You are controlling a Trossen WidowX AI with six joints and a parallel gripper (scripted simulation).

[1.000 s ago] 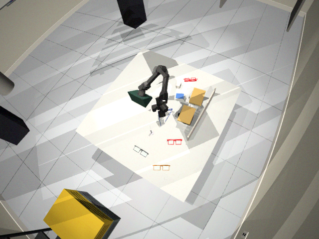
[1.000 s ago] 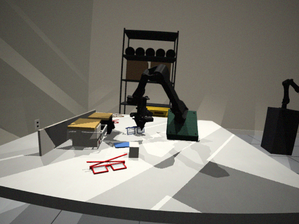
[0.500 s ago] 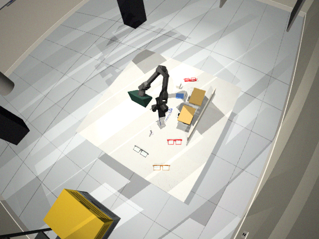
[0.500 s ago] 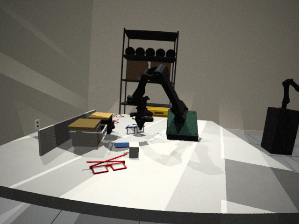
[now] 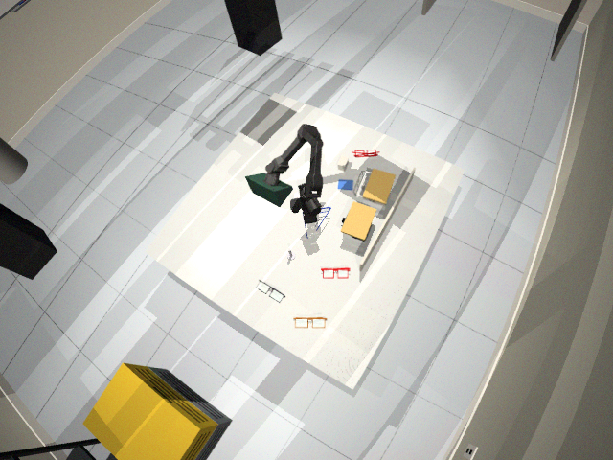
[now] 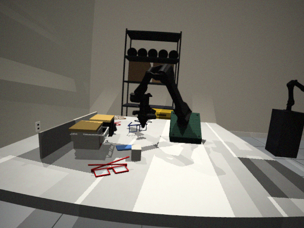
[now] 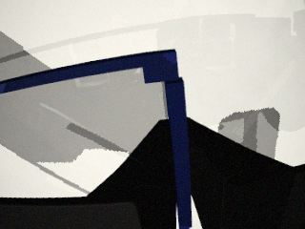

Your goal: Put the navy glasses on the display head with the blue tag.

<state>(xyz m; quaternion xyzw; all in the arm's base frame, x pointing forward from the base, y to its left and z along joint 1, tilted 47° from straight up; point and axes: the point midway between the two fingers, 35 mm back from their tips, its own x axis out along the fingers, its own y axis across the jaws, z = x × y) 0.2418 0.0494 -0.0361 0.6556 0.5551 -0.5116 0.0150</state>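
Now: gripper tip 220 mm to the left of the small stand, 60 mm short of it and 20 mm above it. Also, from my gripper tip: blue tag (260 mm to the left, 40 mm below, 30 mm ahead); small grey cube (350 mm to the left, 60 mm behind, 20 mm below); low wall panel (330 mm ahead, 220 mm to the left, 10 mm above).
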